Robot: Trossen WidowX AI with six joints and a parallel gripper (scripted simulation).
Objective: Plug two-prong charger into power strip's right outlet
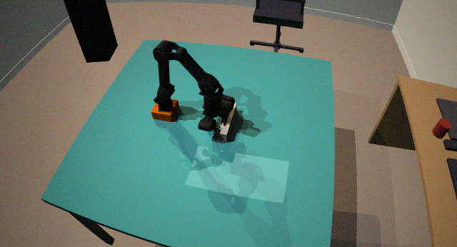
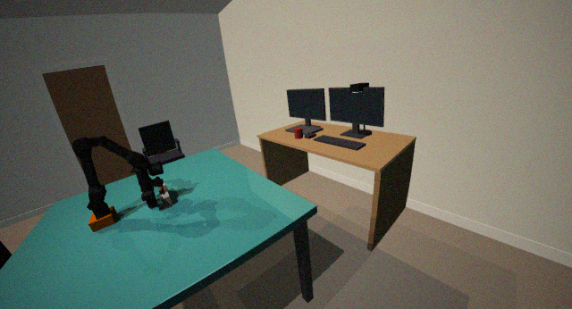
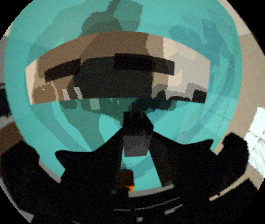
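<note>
Now: gripper tip 2 cm short of the two-prong charger and 1 cm below it.
</note>
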